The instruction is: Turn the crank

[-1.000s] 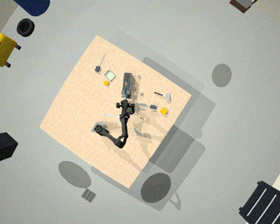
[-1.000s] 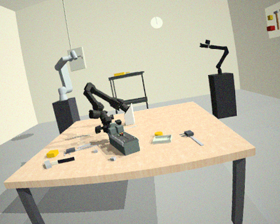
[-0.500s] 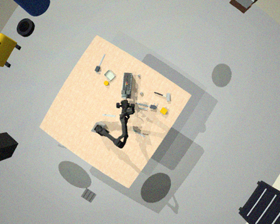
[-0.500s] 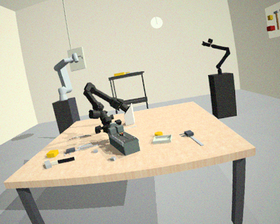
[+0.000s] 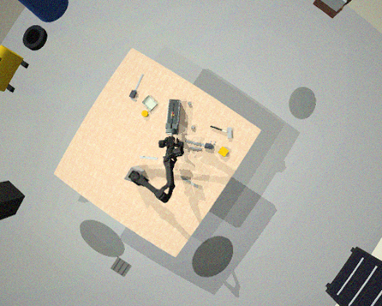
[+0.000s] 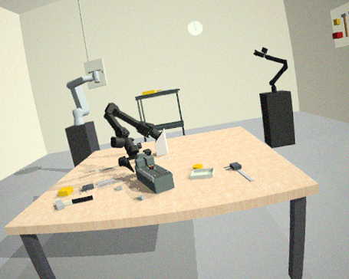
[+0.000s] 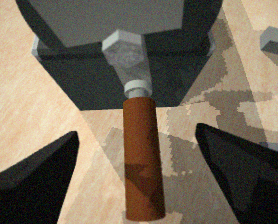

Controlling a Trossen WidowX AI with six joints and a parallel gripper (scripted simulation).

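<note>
Now: the crank 4 cm above my gripper tip. The rest, counted from my gripper tip: red pointer 15 cm ahead, 10 cm to the left, 5 cm above; then brown crank handle 1 cm behind, 1 cm to the right, 3 cm above; then yellow disc 3 cm ahead, 30 cm to the left, 2 cm below.
</note>
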